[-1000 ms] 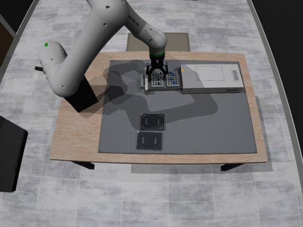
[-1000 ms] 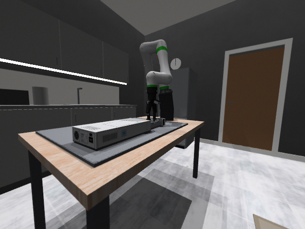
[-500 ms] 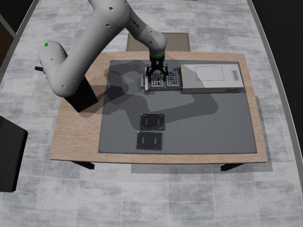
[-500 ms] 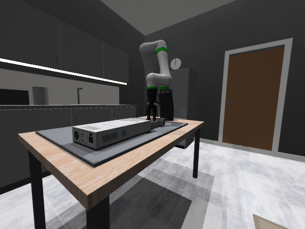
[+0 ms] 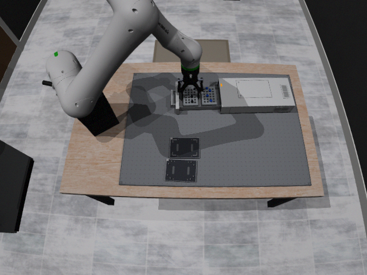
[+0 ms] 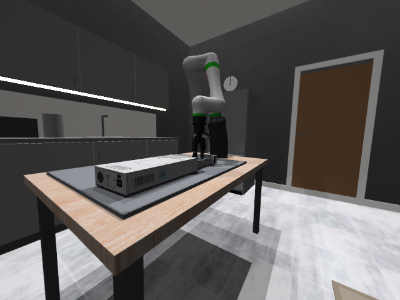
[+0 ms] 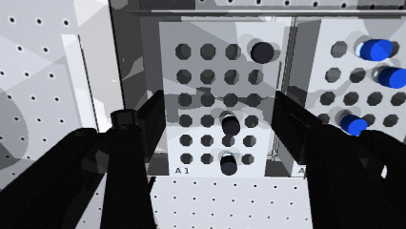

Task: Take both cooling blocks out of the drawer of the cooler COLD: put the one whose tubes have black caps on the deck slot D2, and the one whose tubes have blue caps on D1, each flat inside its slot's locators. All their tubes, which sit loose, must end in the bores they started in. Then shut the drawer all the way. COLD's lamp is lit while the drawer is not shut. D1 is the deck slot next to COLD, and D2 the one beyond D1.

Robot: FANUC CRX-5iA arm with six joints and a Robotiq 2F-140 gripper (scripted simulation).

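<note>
Now: hand 20 mm above the black-capped tube, 10 mm to the left of it and 10 mm short of it. Round my hand: cooling block: 30 mm below; cooler COLD: 210 mm ahead, 50 mm to the left, 20 mm below; drawer: 30 mm below, 30 mm ahead, 10 mm to the left.
</note>
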